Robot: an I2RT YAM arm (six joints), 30 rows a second.
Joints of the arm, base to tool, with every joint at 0 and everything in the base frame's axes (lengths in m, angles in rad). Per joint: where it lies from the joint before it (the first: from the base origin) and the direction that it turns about. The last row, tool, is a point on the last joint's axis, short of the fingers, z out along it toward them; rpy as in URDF.
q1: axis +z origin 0 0 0.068
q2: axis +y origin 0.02 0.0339 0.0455
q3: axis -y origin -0.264 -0.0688 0
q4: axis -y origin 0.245 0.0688 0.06
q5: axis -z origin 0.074 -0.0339 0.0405
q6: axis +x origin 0.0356 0 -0.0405
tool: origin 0 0 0 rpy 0 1.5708 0
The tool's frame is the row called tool.
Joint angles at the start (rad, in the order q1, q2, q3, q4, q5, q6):
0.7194, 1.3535, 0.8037, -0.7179, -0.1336, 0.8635
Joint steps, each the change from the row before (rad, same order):
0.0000, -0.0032, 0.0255, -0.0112, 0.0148, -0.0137
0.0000, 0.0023, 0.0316, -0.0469, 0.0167, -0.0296
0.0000, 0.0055, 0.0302, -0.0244, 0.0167, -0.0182
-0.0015, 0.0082, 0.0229, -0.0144, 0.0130, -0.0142
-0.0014, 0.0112, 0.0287, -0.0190, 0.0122, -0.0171
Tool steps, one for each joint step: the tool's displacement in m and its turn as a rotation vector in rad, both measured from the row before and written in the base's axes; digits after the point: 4 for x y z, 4 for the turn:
0.0027, 0.0017, 0.0073, -0.0011, -0.0265, 0.0084
0.0009, 0.0000, 0.0066, -0.0282, -0.0056, 0.0229
0.0026, 0.0015, 0.0063, -0.0147, -0.0156, 0.0123
0.0028, 0.0013, 0.0040, -0.0116, -0.0120, 0.0081
0.0033, 0.0018, 0.0048, -0.0129, -0.0107, 0.0112

